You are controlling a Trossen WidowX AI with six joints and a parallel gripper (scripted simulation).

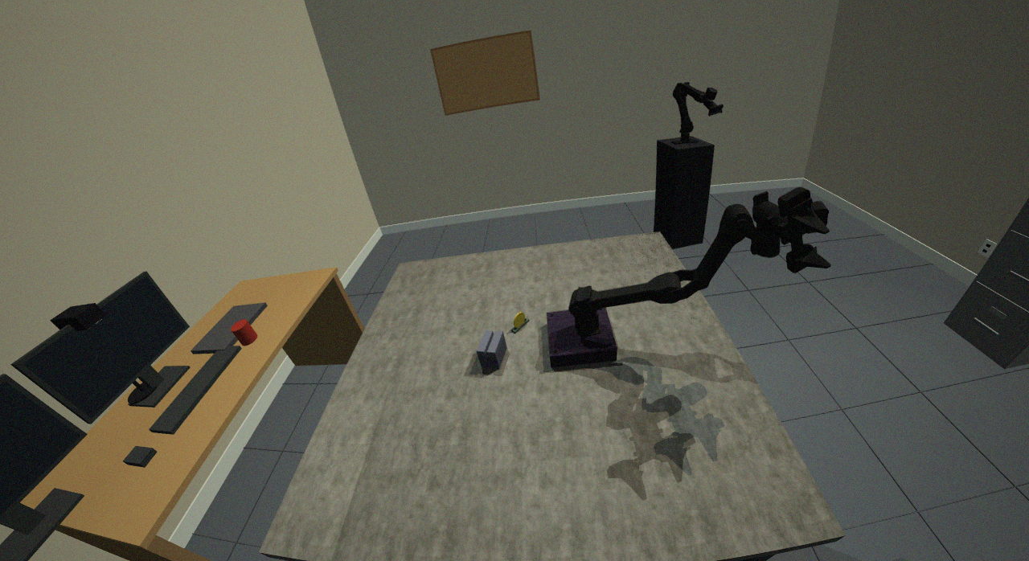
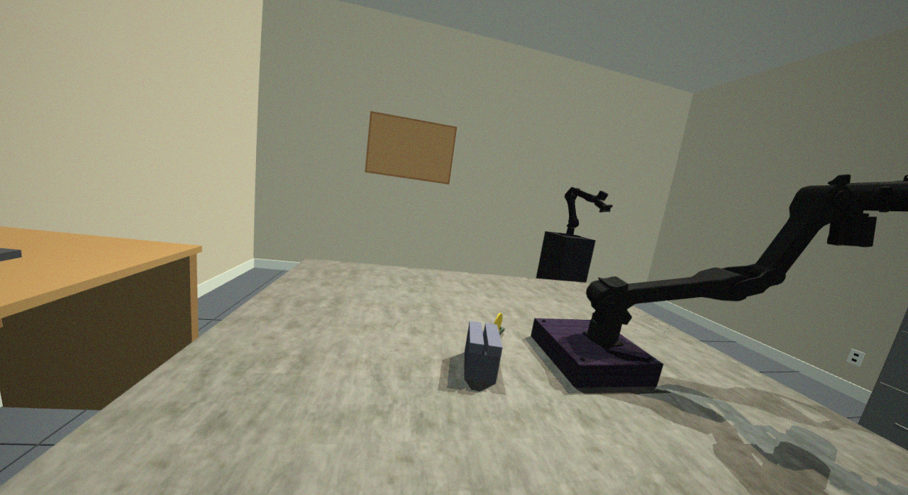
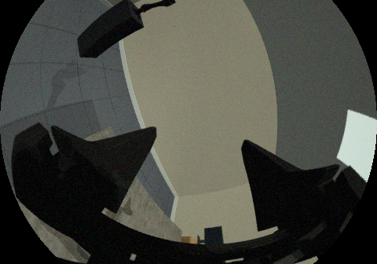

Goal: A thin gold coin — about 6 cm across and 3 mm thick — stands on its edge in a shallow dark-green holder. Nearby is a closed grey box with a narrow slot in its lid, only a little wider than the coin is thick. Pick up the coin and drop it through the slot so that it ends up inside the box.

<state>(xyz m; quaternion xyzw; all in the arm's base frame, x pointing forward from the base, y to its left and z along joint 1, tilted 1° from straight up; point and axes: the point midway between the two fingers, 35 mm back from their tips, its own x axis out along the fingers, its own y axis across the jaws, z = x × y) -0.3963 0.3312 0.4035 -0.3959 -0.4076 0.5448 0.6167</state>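
My gripper tip is 59 cm short of the gold coin, 50 cm to the left of it and 44 cm above it.
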